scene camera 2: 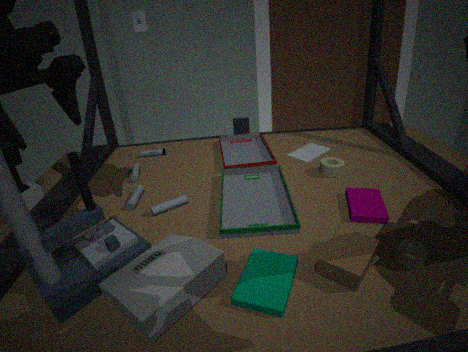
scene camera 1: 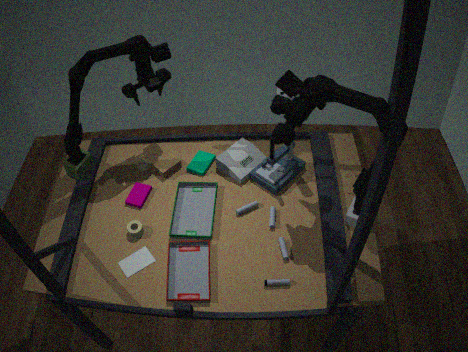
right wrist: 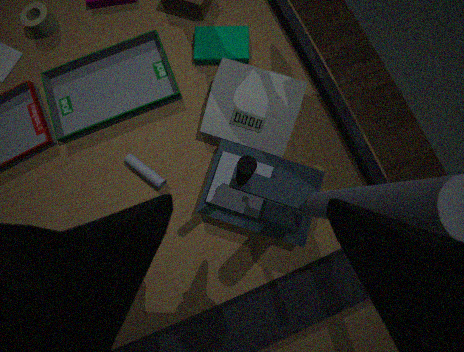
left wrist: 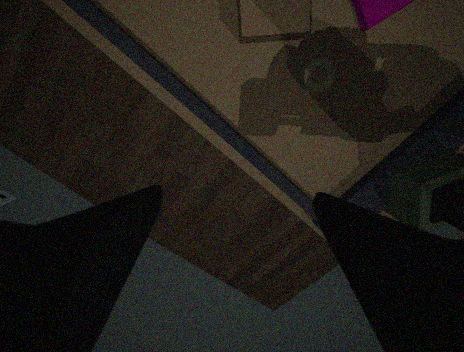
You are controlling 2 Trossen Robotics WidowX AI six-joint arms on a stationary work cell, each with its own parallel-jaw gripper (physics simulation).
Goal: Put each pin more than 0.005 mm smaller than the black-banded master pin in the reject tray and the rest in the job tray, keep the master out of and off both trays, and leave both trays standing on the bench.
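Places are measured from the left arm's base along level axes (x ahead, y left, z up), in centimetres.
Pixels of known places: left gripper, fingertip midpoint: [scene camera 1: 149,100] [left wrist: 239,196]; right gripper, fingertip midpoint: [scene camera 2: 54,135] [right wrist: 250,204]; left arm's base, origin of the base link: [scene camera 1: 76,158] [left wrist: 450,199].
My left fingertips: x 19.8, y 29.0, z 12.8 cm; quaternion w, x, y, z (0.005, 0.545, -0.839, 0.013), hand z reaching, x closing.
Note:
For each thing: its top centre in the pictures, then the offset to it from my left fingertips. "spot": a spot on its surface instead.
- second pin, middle of its top: [scene camera 2: 134,193] [scene camera 1: 272,215] dx +57.3, dy -14.1, dz -18.8 cm
- third pin, middle of its top: [scene camera 2: 134,169] [scene camera 1: 283,246] dx +65.9, dy -23.4, dz -18.8 cm
- black-banded master pin, middle of its top: [scene camera 1: 277,281] [scene camera 2: 153,149] dx +69.6, dy -35.3, dz -18.8 cm
- green-rimmed job tray, middle of its top: [scene camera 2: 254,192] [right wrist: 107,82] [scene camera 1: 193,207] dx +33.0, dy -22.9, dz -18.7 cm
- red-rimmed reject tray, middle of its top: [scene camera 2: 244,146] [scene camera 1: 188,269] dx +44.2, dy -44.1, dz -18.8 cm
- gauge, surface spot: [right wrist: 290,182] spot: dx +48.4, dy +9.3, dz -17.7 cm
- display box, surface spot: [right wrist: 250,95] [scene camera 1: 237,154] spot: dx +35.7, dy +2.2, dz -15.7 cm
- green block, middle of its top: [scene camera 2: 266,275] [right wrist: 221,41] [scene camera 1: 201,161] dx +23.5, dy -3.5, dz -19.1 cm
- brown block, middle of its top: [scene camera 2: 349,248] [left wrist: 275,2] [scene camera 1: 166,162] dx +13.3, dy -10.9, dz -17.4 cm
- magenta block, middle of its top: [scene camera 2: 366,201] [scene camera 1: 138,193] dx +11.4, dy -27.1, dz -19.1 cm
- tape roll, middle of its top: [scene camera 2: 332,161] [right wrist: 33,14] [scene camera 1: 134,226] dx +19.9, dy -39.9, dz -17.9 cm
- white card, middle of its top: [scene camera 2: 309,151] [scene camera 1: 136,261] dx +27.3, dy -49.9, dz -20.5 cm
Three plain grey pins lie apart: one pin [scene camera 1: 247,208] [scene camera 2: 169,205] [right wrist: 145,171] nearest the gauge, a second pin [scene camera 1: 272,217] [scene camera 2: 135,197], a third pin [scene camera 1: 284,248] [scene camera 2: 136,172]. The black-banded master pin [scene camera 1: 277,283] [scene camera 2: 152,152] lies nearest the bottom in scene camera 1. The green-rimmed job tray [scene camera 1: 194,210] [scene camera 2: 255,200] [right wrist: 112,90] and red-rimmed reject tray [scene camera 1: 189,272] [scene camera 2: 247,151] stand empty. The gauge [right wrist: 290,182] has a dark upright lever; the display box [scene camera 1: 241,160] [right wrist: 250,95] shows zeros. My right gripper [right wrist: 250,204] is open above the gauge. My left gripper [scene camera 1: 149,98] [left wrist: 239,196] is open, high up.
A green block [scene camera 1: 201,163] [scene camera 2: 266,281], a brown block [scene camera 1: 169,168], a magenta block [scene camera 1: 139,195] [scene camera 2: 366,205], a tape roll [scene camera 1: 134,227] [scene camera 2: 331,166] and a white card [scene camera 1: 137,261] [scene camera 2: 310,151] lie around the trays. Dark frame rails edge the bench.

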